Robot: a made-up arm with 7 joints.
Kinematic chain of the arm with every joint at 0, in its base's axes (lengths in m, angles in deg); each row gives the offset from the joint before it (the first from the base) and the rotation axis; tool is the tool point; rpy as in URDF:
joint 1: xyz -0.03 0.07 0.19 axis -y
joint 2: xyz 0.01 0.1 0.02 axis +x
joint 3: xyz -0.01 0 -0.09 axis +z
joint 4: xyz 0 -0.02 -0.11 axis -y
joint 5: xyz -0.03 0 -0.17 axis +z
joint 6: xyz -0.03 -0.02 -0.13 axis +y
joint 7: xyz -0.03 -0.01 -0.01 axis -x
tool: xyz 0 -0.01 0.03 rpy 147.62 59.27 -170.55
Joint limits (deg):
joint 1: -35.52..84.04
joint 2: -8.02..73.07
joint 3: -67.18..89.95
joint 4: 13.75..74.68
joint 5: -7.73..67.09
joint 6: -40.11..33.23
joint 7: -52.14..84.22
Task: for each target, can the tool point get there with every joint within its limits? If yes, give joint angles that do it. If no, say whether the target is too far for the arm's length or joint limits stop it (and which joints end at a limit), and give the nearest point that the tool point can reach.
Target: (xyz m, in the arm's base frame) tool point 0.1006 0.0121 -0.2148
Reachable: yes | joints -2.77 1.44 -28.80 56.80 49.83 -18.18 55.89
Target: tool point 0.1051 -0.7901 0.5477
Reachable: no: too far | nearest point 0.1967 -0.1658 0.2856 | short by 0.683 m
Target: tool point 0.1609 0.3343 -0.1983
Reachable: yes | joints 6.11 39.59 -32.36 58.97 1.57 -25.26 34.38
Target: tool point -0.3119 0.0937 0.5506
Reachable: no: joint limits stop it (at a limit: joint 1, joint 2, joint 4, joint 5, joint 6, joint 7) | nearest point -0.1197 0.4820 0.4271 | short by 0.451 m
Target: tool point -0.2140 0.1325 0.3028
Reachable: no: joint limits stop it (at a limit: joint 1, joint 2, joint 4, joint 5, joint 6) | nearest point -0.1845 0.5000 0.3498 | short by 0.372 m
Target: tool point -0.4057 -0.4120 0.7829
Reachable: no: too far | nearest point 0.2141 -0.1100 0.3770 | short by 0.800 m
